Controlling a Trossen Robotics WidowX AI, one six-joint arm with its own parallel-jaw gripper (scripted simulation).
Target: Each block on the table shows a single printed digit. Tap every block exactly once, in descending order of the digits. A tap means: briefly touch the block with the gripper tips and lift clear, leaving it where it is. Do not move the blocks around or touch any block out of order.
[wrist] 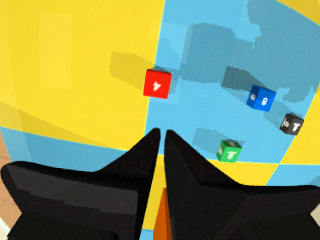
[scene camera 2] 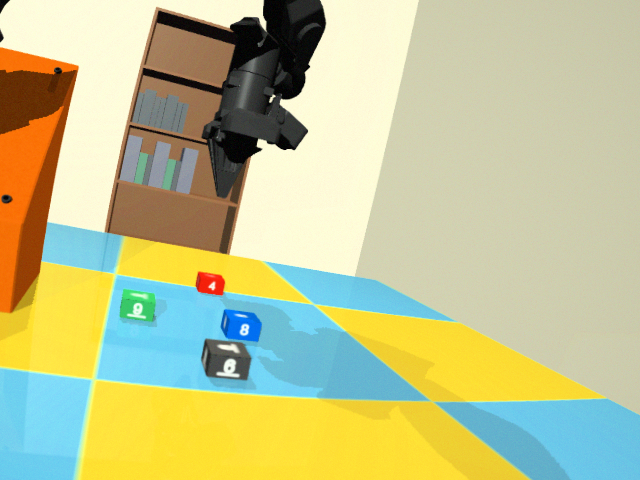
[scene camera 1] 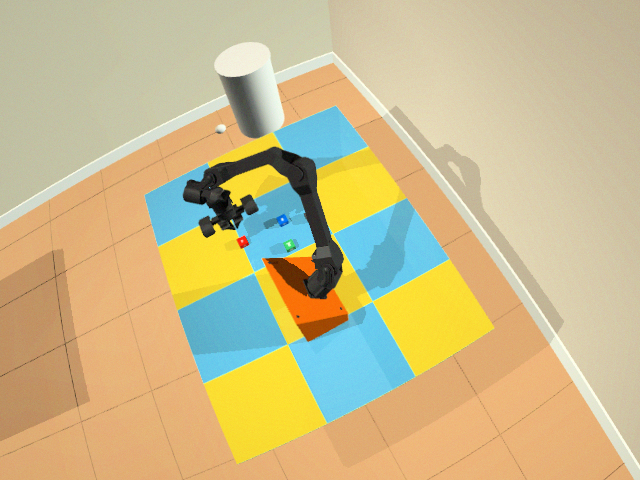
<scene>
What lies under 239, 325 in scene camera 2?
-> A blue block.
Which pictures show my gripper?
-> The wrist view, scene camera 2 and scene camera 1: all of them.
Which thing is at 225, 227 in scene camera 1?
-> My gripper.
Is my gripper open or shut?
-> Shut.
</scene>
